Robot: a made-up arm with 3 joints. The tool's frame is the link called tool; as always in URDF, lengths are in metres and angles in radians. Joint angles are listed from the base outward. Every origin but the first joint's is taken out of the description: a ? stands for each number. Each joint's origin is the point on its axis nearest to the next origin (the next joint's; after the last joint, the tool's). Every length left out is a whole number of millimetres.
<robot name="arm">
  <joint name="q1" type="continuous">
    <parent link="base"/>
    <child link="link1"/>
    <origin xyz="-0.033 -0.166 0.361" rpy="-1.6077 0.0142 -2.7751"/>
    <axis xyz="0 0 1"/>
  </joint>
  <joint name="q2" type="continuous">
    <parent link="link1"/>
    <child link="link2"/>
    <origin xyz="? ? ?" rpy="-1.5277 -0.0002 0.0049"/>
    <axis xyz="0 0 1"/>
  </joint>
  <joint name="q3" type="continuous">
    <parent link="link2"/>
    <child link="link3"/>
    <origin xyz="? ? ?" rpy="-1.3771 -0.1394 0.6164"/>
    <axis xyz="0 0 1"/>
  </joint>
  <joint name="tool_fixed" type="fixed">
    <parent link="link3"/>
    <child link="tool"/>
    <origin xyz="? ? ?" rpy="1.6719 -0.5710 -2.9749"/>
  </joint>
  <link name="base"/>
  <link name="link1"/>
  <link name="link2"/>
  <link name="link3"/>
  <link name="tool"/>
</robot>
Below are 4 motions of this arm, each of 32 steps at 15 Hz.
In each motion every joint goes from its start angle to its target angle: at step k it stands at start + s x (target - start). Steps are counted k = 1, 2, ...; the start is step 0. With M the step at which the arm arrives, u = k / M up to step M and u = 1 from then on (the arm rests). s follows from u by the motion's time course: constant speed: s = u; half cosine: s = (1 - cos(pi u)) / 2; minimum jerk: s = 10 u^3 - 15 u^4 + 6 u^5.
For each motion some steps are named. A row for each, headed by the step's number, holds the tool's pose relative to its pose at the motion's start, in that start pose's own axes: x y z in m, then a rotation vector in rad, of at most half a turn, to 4 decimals.
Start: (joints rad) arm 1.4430 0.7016 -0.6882
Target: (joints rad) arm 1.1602 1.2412 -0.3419
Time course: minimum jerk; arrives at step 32
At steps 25, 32:
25: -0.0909 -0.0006 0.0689 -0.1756 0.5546 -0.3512
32: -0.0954 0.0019 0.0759 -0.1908 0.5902 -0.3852

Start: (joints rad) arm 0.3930 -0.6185 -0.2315
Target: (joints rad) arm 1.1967 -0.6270 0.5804
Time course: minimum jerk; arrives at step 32
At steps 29, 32:
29: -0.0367 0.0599 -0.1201 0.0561 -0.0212 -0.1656
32: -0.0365 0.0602 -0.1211 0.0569 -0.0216 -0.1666

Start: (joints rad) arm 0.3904 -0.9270 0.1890
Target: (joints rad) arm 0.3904 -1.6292 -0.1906
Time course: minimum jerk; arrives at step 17
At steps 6, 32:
6: 0.0229 -0.0200 0.0041 -0.0897 -0.0715 0.1711
32: 0.1100 -0.0286 0.0311 -0.2832 -0.3378 0.7340

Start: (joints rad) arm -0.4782 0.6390 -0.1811
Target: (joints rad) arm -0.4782 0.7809 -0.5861
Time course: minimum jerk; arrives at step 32
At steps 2, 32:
2: 0.0002 -0.0001 0.0000 -0.0005 -0.0007 -0.0002
32: 0.0599 -0.0550 0.0222 -0.2453 -0.3026 -0.1012

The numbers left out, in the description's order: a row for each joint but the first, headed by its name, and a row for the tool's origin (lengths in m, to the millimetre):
q2: 0.127 -0.110 0.000
q3: 0.011 -0.006 0.000
tool: 0.038 -0.224 0.000

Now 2 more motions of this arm.
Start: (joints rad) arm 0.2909 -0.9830 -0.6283
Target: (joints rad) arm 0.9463 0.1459 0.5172
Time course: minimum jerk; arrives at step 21
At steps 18, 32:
18: -0.0741 0.1945 -0.0459 0.3682 0.2844 -1.2424
32: -0.0684 0.1990 -0.0475 0.3950 0.2720 -1.2668

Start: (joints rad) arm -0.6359 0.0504 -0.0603
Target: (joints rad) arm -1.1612 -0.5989 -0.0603
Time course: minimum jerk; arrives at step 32
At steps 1, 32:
1: 0.0000 0.0000 0.0000 0.0000 0.0001 0.0002
32: -0.0087 -0.0210 0.0762 0.0568 0.4697 0.7023

